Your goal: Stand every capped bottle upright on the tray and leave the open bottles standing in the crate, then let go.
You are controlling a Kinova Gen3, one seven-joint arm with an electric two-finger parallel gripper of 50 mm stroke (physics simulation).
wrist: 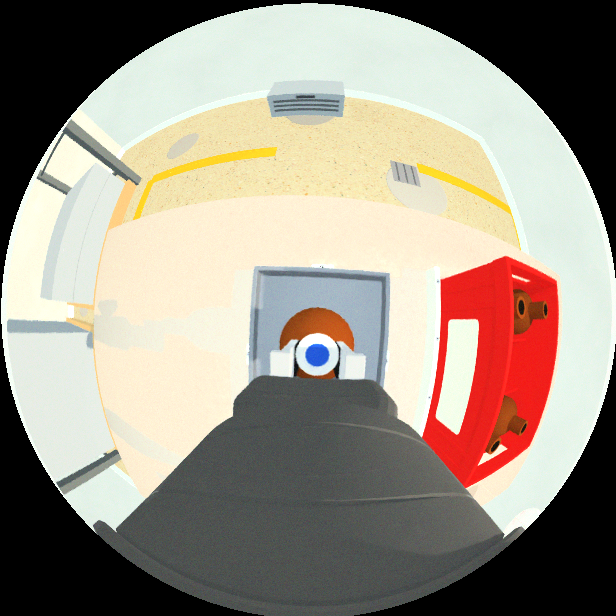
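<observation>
In the wrist view a brown bottle with a blue-and-white cap (316, 355) stands upright directly below me, over the grey tray (319, 313). My gripper (317, 362) has its two white fingers pressed against the cap from left and right, shut on the bottle. A red crate (488, 367) stands to the right of the tray. Inside it are two brown open-necked bottles, one at the far end (527, 310) and one at the near end (505, 424). I cannot tell whether the held bottle's base touches the tray.
The tray and crate sit on a pale table. Beyond the table's far edge is a sandy floor with yellow lines and a grey vent unit (306, 98). A grey rack (80, 229) stands to the left.
</observation>
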